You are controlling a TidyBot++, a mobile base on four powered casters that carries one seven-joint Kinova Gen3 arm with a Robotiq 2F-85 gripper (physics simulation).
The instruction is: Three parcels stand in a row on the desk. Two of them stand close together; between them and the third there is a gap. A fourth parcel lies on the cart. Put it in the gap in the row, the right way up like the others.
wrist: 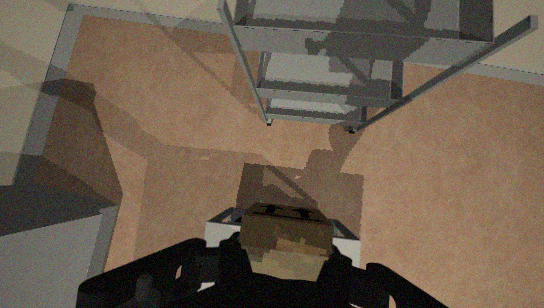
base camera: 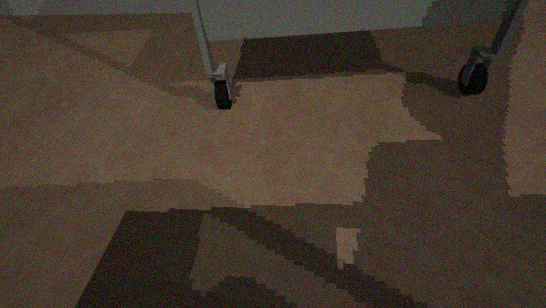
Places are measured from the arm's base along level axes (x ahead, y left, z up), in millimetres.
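Pixels of known places: gripper, fingertip midpoint: (wrist: pixel 283 243).
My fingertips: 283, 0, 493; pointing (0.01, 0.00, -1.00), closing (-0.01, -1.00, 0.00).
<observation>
Ahead of a thing's pixels: the offset from my fingertips to its top centre, as dx, dy, dz. "spot": to the spot under its first point. Level surfaces: height alone.
A brown cardboard parcel {+1, +0, +43} (wrist: pixel 286 239) is at the lower middle of the wrist view. Black arrow-like marks show on its narrow far face; I cannot tell which way up it is. My gripper (wrist: pixel 283 243) is shut on this parcel, with one black finger on each side; the fingers' tips are partly hidden by dark shading. The grey metal cart (base camera: pixel 310 20) (wrist: pixel 362 41) stands beyond the gripper, at the top of both views, apart from the parcel. The row of three parcels and its gap do not show in either view.
Cart wheels (base camera: pixel 223 95) (base camera: pixel 472 80) stand on the wooden floor {dz -889} (base camera: pixel 300 120) (wrist: pixel 465 175). A large grey block-like piece {spot: -343, +849, -549} (wrist: pixel 50 255) is at the lower left of the wrist view; I cannot tell what it is. White parts (wrist: pixel 220 234) show below the parcel. Walls edge the floor.
</observation>
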